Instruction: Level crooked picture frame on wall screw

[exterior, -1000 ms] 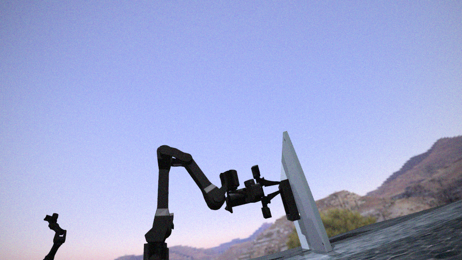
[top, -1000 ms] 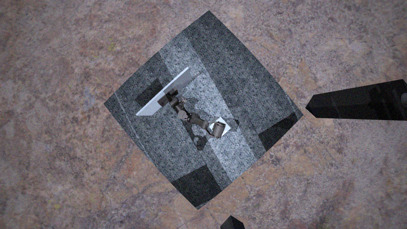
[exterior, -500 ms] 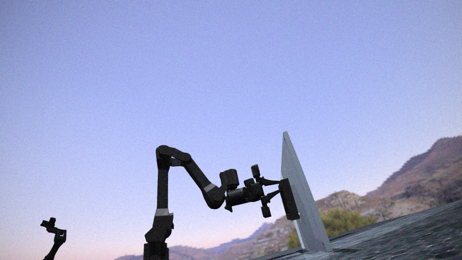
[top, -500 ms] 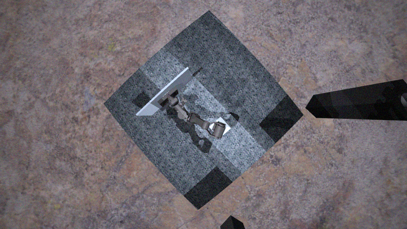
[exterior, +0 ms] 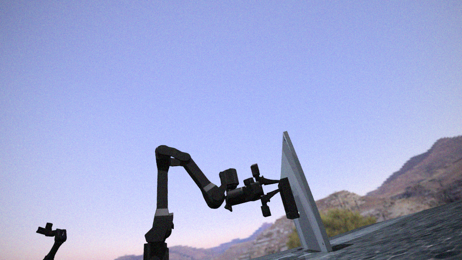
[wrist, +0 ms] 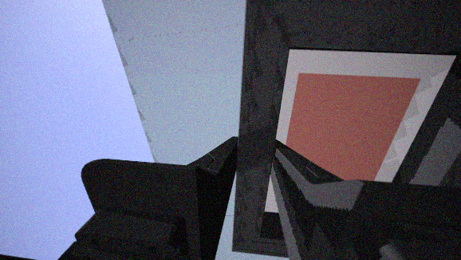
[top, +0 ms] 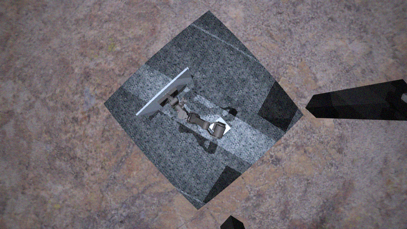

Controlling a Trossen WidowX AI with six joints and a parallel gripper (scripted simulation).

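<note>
Right now my gripper tip is 1 cm to the right of the picture frame and 5 cm above it. From my gripper tip the other things lie so: wall panel 2 cm ahead, 7 cm below.
</note>
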